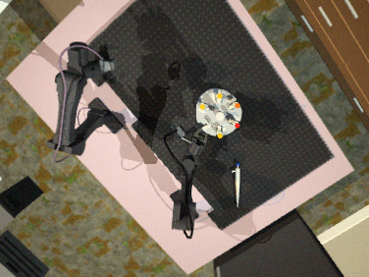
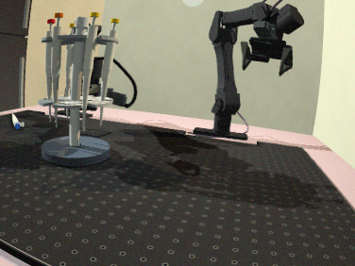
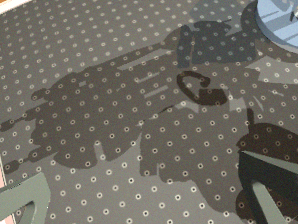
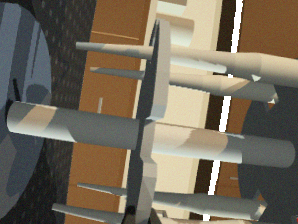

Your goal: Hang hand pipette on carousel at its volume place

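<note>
Right now my right hand is 370 mm to the left of the pipette, 120 mm above it and 80 mm past it.
</note>
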